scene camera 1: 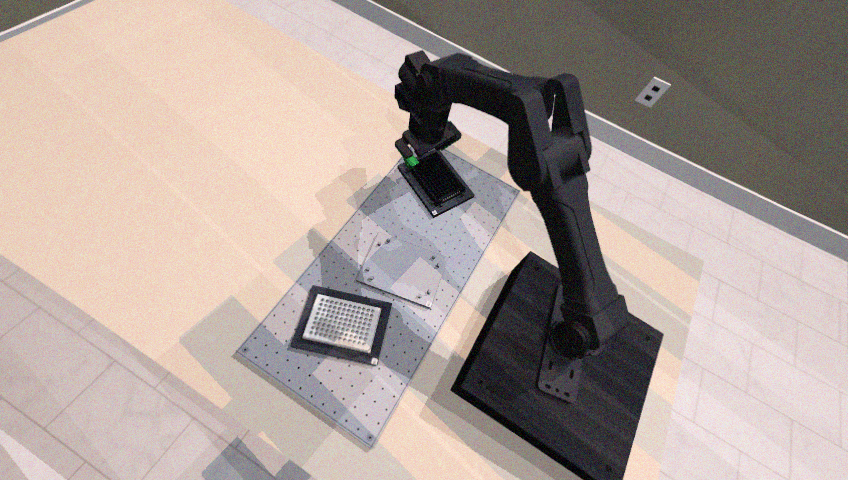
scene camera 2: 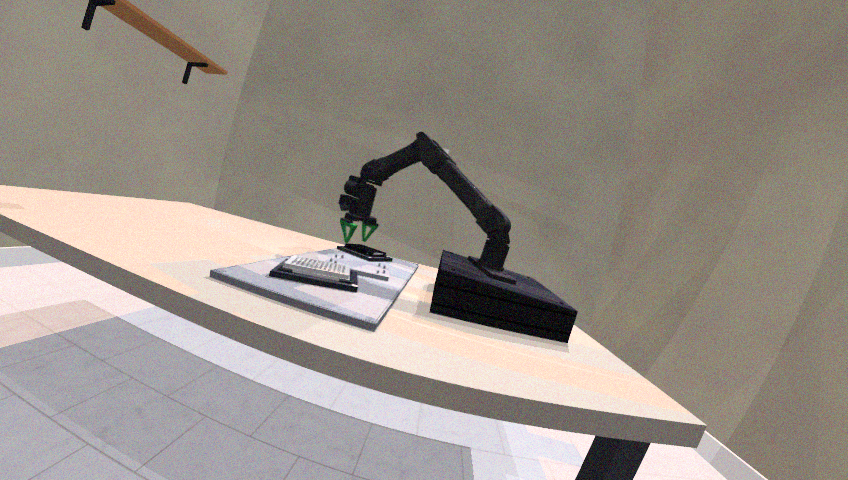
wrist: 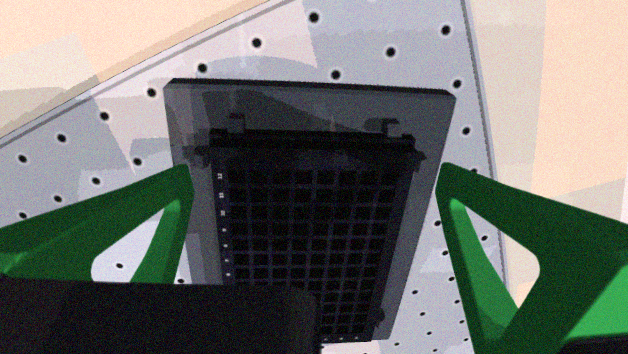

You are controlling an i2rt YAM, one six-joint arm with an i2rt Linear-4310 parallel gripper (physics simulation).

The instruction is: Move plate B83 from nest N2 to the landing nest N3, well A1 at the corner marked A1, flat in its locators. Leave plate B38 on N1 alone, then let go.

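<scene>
My gripper is open and empty, pointing down a little above the black well plate. Its green fingertips stand apart on either side of the plate, near the nest's long edges in the wrist view. The black plate sits in a dark nest at the far end. A white well plate sits in another dark nest at the near end. Between them is an empty pale nest with small locator pins and a white corner tag. Plate names are not legible.
The nests stand on a perforated grey board. The arm's black base block stands beside it on the wooden table. A wall shelf is at the upper left in scene camera 2.
</scene>
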